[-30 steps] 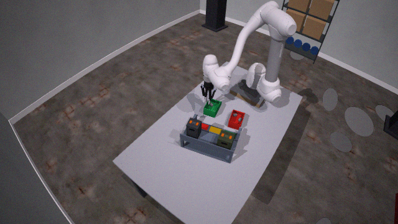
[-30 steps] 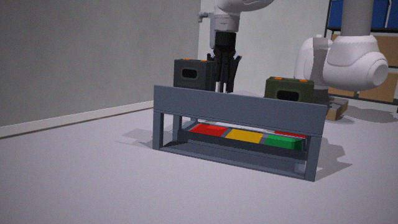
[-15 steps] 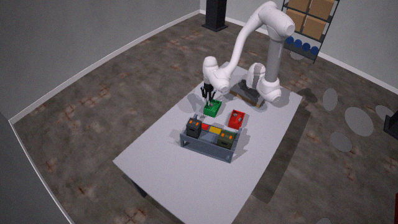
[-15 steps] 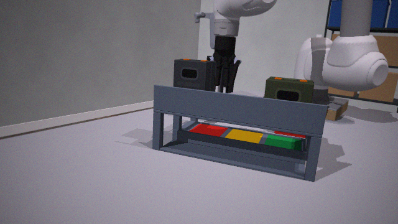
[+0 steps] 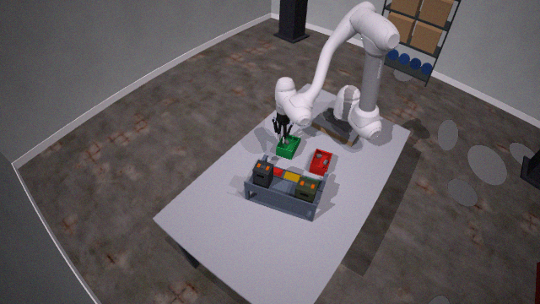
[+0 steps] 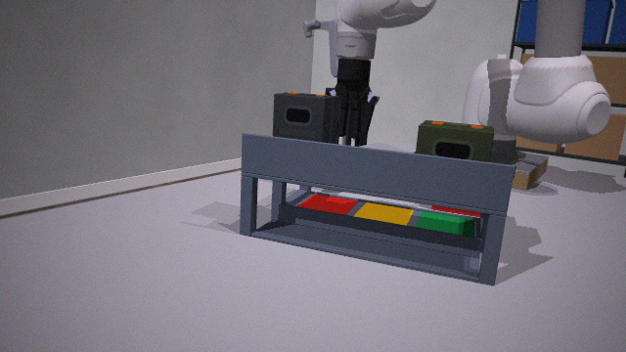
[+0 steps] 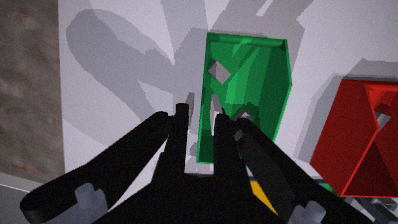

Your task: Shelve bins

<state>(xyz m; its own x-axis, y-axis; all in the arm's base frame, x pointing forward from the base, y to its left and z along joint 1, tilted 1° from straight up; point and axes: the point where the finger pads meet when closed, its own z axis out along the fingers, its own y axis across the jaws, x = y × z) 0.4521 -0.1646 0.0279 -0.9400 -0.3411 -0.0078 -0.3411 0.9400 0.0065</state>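
The green bin lies 40 mm to the left of my hand, 40 mm below it and 20 mm behind it. From my hand the other things lie so: olive box: 380 mm to the left, 240 mm ahead, 70 mm above; red bin: 270 mm to the left, 60 mm behind, 40 mm below; dark grey box: 330 mm ahead, 160 mm to the left, 90 mm above.
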